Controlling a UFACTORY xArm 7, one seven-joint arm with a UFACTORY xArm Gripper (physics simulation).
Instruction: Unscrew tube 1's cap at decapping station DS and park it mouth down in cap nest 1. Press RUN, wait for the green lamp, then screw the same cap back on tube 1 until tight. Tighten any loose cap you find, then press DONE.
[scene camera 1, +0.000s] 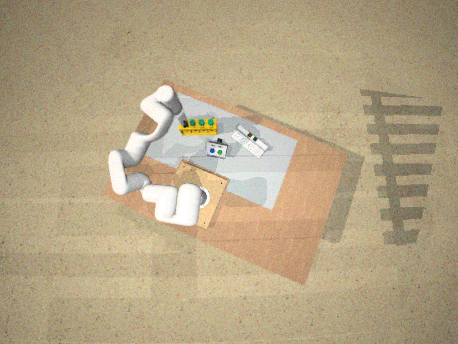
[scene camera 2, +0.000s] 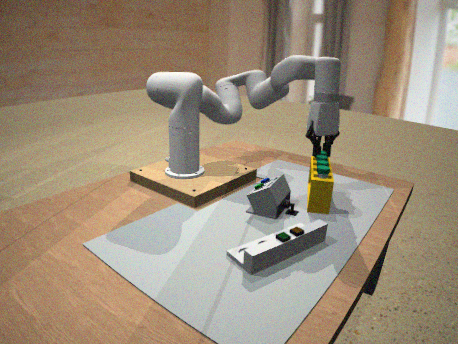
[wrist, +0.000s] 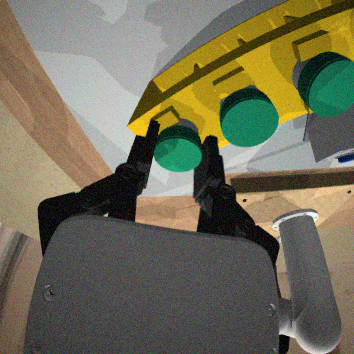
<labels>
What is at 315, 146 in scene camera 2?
The gripper.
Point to the gripper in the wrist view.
At 178, 141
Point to a grey mat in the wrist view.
100, 65
</labels>
